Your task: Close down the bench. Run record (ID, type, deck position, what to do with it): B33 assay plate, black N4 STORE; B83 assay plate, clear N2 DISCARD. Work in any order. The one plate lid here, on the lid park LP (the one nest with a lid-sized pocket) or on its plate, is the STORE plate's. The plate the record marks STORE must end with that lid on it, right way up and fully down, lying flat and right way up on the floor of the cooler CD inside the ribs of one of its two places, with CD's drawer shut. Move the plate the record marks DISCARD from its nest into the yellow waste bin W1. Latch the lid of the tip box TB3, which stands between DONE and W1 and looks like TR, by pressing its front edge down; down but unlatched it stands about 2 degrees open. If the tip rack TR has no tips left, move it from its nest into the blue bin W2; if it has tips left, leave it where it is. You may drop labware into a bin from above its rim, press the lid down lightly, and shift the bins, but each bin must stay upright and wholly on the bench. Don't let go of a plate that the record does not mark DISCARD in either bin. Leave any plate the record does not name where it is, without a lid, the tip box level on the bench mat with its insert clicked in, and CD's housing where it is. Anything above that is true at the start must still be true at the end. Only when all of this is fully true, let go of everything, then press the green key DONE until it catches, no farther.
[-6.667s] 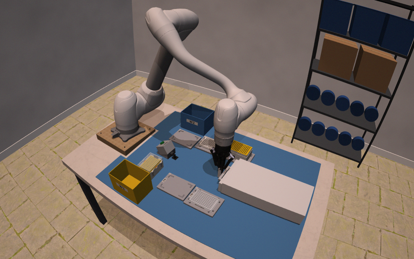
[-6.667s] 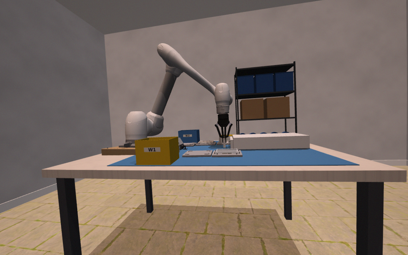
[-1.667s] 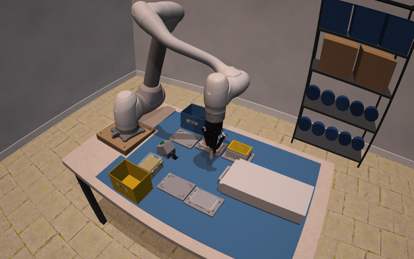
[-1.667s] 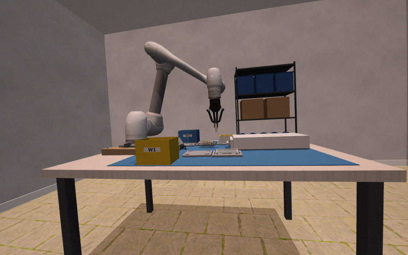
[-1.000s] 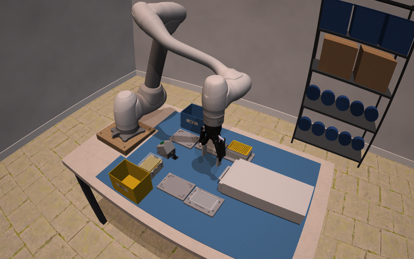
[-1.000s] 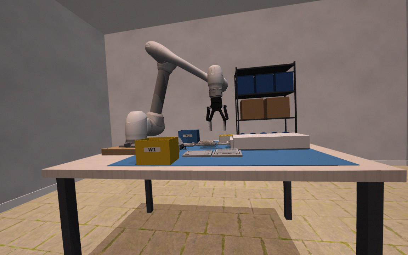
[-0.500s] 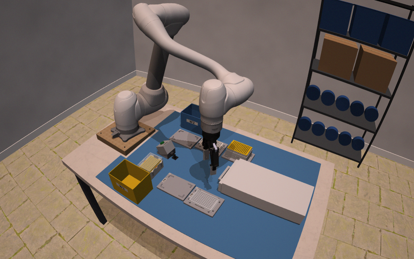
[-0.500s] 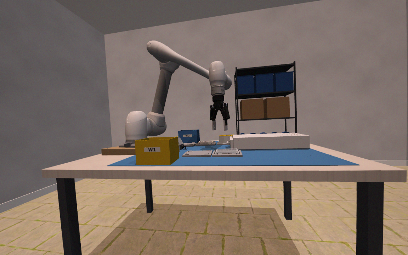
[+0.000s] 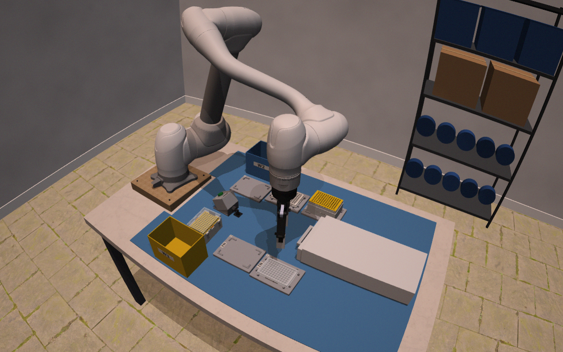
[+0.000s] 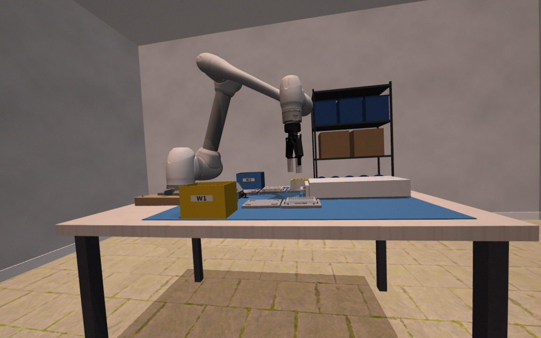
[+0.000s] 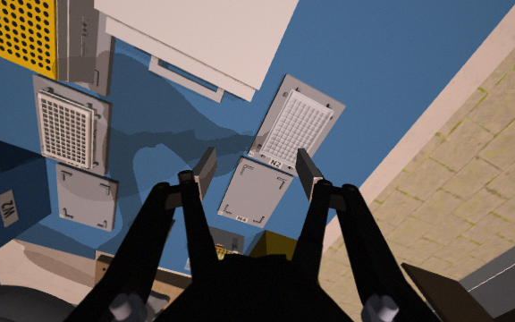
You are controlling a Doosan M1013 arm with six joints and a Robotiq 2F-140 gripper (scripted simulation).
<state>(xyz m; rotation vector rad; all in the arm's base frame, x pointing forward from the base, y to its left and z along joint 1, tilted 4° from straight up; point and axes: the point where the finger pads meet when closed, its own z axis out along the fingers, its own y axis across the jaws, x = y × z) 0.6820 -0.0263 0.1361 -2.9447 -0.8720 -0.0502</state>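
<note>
The nest N2 lies 3 cm ahead of my hand, 6 cm to the right of it and 15 cm below it. Round my hand: nest N4: 14 cm behind, 8 cm to the right, 15 cm below; then clear plate lid: 11 cm ahead, 15 cm to the left, 13 cm below; then black plate: 11 cm ahead, 15 cm to the left, 14 cm below.
</note>
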